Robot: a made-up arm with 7 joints. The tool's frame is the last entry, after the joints.
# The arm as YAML. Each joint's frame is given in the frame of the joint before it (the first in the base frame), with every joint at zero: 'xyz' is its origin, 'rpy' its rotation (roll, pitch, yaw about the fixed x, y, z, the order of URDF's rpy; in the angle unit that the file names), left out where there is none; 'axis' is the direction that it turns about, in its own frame. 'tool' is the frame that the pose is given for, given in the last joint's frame.
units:
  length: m
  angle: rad
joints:
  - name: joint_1
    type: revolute
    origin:
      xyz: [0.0, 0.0, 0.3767]
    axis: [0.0, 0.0, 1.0]
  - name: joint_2
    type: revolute
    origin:
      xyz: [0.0, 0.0, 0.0]
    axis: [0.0, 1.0, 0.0]
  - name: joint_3
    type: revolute
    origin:
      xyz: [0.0, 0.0, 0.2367]
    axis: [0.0, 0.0, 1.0]
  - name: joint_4
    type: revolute
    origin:
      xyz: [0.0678, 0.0, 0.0]
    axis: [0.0, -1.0, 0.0]
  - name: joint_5
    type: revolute
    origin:
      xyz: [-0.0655, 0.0, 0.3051]
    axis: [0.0, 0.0, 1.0]
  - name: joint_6
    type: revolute
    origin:
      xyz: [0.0, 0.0, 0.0]
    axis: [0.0, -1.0, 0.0]
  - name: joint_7
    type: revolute
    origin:
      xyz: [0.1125, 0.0, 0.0]
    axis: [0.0, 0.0, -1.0]
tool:
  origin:
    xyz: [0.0, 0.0, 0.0]
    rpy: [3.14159, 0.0, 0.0]
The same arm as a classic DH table. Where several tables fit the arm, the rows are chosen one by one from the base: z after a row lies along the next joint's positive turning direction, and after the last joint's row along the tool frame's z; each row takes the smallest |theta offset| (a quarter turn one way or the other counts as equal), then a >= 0, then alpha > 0; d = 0 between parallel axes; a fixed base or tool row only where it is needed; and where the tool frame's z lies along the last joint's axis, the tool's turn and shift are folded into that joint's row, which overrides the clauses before.
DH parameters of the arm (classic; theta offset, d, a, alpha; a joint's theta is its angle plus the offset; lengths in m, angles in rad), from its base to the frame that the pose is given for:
joint_1: 0 0.3767 0 -1.5708
joint_2: 0 0 0 1.5708
joint_3: 0 0.2367 0.0678 1.5708
joint_4: 0 0 -0.0655 -1.5708
joint_5: 0 0.3051 0 1.5708
joint_6: 0 0 0.1125 1.5708
joint_7: 0 0 0 0

